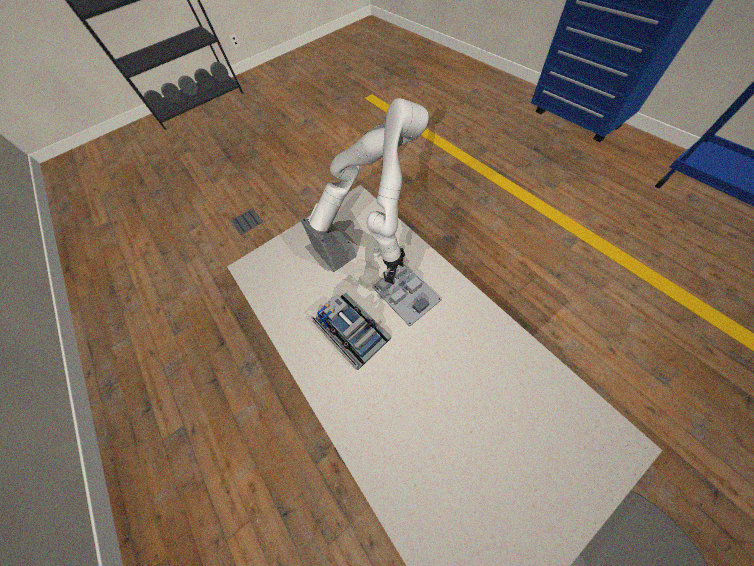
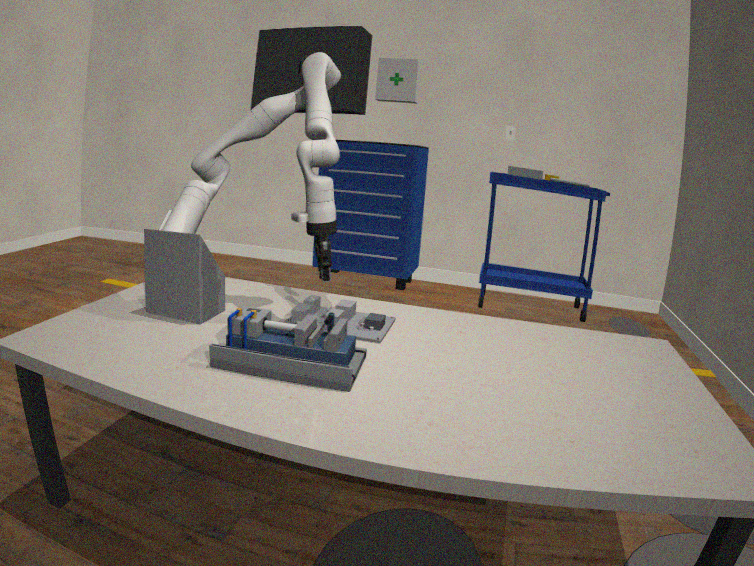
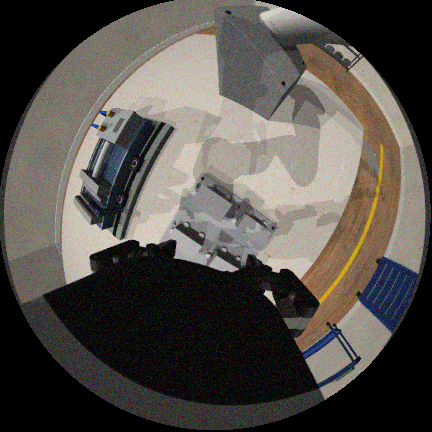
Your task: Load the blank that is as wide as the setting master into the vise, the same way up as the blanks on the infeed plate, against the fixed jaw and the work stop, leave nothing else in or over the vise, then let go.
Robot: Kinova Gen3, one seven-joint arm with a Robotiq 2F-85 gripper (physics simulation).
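Where they show: gripper, fingertip midpoint: (image 1: pixel 397 274) (image 2: pixel 324 276) (image 3: pixel 209 255); arm's base, link origin: (image 1: pixel 318 227) (image 2: pixel 171 245).
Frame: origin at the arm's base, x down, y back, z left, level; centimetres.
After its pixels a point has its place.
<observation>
My gripper (image 1: pixel 389 279) {x 6.1, y -40.7, z 10.6 cm} (image 2: pixel 325 278) {x 6.1, y -40.7, z 10.6 cm} (image 3: pixel 209 255) {x 6.1, y -40.7, z 10.6 cm} is open and empty, pointing down above the infeed plate (image 1: pixel 409 319) {x 17.4, y -55.7, z 3.0 cm} (image 2: pixel 378 336) {x 17.5, y -56.9, z 3.5 cm} (image 3: pixel 204 179) {x 17.5, y -33.2, z 3.5 cm}. Several grey blanks stand on the plate, among them one blank (image 1: pixel 414 283) {x 13.9, y -46.0, z 15.7 cm} and another (image 1: pixel 397 295) {x 13.9, y -45.1, z 6.1 cm}. A darker block (image 1: pixel 420 303) {x 15.0, y -54.4, z 10.9 cm} (image 2: pixel 374 321) {x 15.4, y -54.9, z 8.1 cm} sits at the plate's far end from the robot base; I cannot tell whether it is the setting master. The vise (image 1: pixel 345 324) {x 12.3, y -40.4, z -19.2 cm} (image 2: pixel 277 344) {x 12.5, y -40.5, z -23.2 cm} (image 3: pixel 116 159) {x 12.3, y -38.3, z -14.4 cm} has two upright grey jaws, one jaw (image 2: pixel 304 330) {x 9.0, y -45.9, z -22.1 cm} by the rod and the other jaw (image 2: pixel 334 335) {x 9.0, y -52.1, z -22.4 cm} at the end. What lies between them is unclear.
The vise stands in a grey tray (image 2: pixel 280 367) {x 15.4, y -42.8, z -27.7 cm} beside the plate. Blue hoses (image 2: pixel 244 328) {x 9.4, y -34.0, z -25.3 cm} rise at its rod end. The arm's grey base block (image 1: pixel 330 248) {x 1.3, y -12.6, z -3.0 cm} (image 2: pixel 176 277) {x 7.0, y -4.8, z -5.3 cm} (image 3: pixel 252 60) {x 4.6, y -12.9, z 1.1 cm} stands on the same table (image 1: pixel 475 414) {x 18.3, y -98.4, z -5.5 cm} (image 2: pixel 487 402) {x 18.3, y -83.5, z -24.0 cm}.
</observation>
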